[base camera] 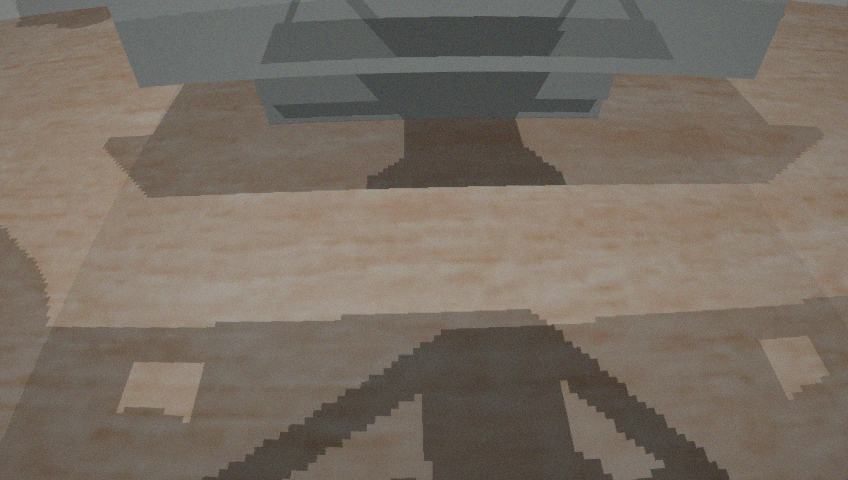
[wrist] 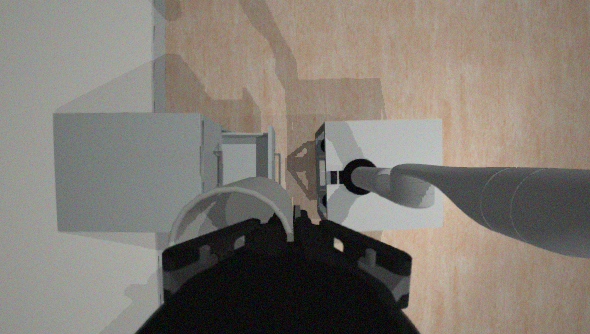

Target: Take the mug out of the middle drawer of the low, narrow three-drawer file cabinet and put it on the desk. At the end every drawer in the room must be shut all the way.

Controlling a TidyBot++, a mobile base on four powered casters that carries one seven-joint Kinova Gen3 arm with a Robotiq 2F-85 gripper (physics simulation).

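Pixels of known places: gripper, fingertip midpoint: (wrist: 290, 213); arm's base, link origin: (wrist: 361, 176).
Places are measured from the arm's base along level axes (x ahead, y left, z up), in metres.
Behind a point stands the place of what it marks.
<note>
My gripper (wrist: 290, 213) @(x 0.306, y -0.018, z 0.502 m) is shut on the rim of the light grey mug (wrist: 267, 195) @(x 0.320, y -0.052, z 0.564 m). The mug is held up in the air with its opening toward the wrist camera; its lower part is hidden by the fingers. The low grey file cabinet (wrist: 127, 170) @(x 0.884, y -0.066, z 0.123 m) is below and to the left in the wrist view. One drawer below its top drawer stands pulled out, with its front panel (wrist: 271, 160) @(x 0.396, y -0.087, z -0.051 m) toward the base; the part of its inside that shows holds nothing. In the base view a wide grey drawer front (base camera: 178, 56) @(x 0.403, y 0.137, z -0.182 m) hangs out over the cabinet's lower part (base camera: 333, 95) @(x 0.629, y 0.073, z -0.348 m). The desk does not show.
The white-topped mobile base (wrist: 400, 132) @(x -0.191, y -0.192, z -0.014 m) stands close in front of the open drawer, with the grey arm (wrist: 530, 200) @(x 0.056, y -0.026, z 0.520 m) reaching over it. A pale wall (wrist: 85, 45) @(x 1.160, y -0.601, z 0.010 m) with a skirting strip (wrist: 159, 75) @(x 1.144, y -0.672, z -0.351 m) is behind the cabinet. Shadows lie on the wooden floor (base camera: 446, 249) @(x 0.422, y -0.039, z -0.397 m) (wrist: 500, 90) @(x -1.236, y -0.547, z -0.397 m).
</note>
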